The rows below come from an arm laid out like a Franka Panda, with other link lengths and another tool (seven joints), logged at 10 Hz.
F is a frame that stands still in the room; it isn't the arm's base.
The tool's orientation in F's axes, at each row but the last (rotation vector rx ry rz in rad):
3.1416 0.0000 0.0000
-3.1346 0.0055 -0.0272
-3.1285 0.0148 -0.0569
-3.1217 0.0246 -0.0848
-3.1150 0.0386 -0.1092
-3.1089 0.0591 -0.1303
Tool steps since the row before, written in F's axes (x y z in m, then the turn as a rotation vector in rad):
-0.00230 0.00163 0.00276 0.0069 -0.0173 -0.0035
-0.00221 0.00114 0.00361 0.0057 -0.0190 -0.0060
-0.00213 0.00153 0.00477 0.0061 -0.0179 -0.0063
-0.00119 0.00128 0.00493 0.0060 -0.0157 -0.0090
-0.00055 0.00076 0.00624 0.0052 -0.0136 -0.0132
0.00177 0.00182 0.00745 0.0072 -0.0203 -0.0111
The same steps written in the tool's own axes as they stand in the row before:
-0.00230 -0.00163 -0.00276 0.0069 0.0173 0.0035
-0.00215 -0.00116 -0.00364 0.0057 0.0190 0.0060
-0.00197 -0.00157 -0.00483 0.0060 0.0179 0.0063
-0.00094 -0.00136 -0.00496 0.0058 0.0158 0.0090
-0.00013 -0.00090 -0.00624 0.0046 0.0138 0.0132
0.00231 -0.00211 -0.00722 0.0070 0.0204 0.0111

